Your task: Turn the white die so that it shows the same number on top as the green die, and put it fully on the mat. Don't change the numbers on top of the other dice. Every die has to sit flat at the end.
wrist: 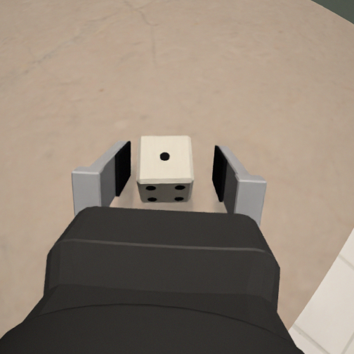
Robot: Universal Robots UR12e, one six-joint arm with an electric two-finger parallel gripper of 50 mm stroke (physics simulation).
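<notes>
The white die [165, 159] sits flat on the tan table, with one pip on its top face and four pips on the side face toward the gripper body. My gripper [171, 160] is open. Its two fingers stand on either side of the die, with a gap between each finger pad and the die. The die's left and right side faces are hidden. The green die and its number do not show in this view.
A white surface with a grid of thin lines [332, 300] shows at the lower right; I cannot tell if it is the mat. The tan table [75, 110] has faint cracks, and its edge crosses the upper right corner, with dark green beyond.
</notes>
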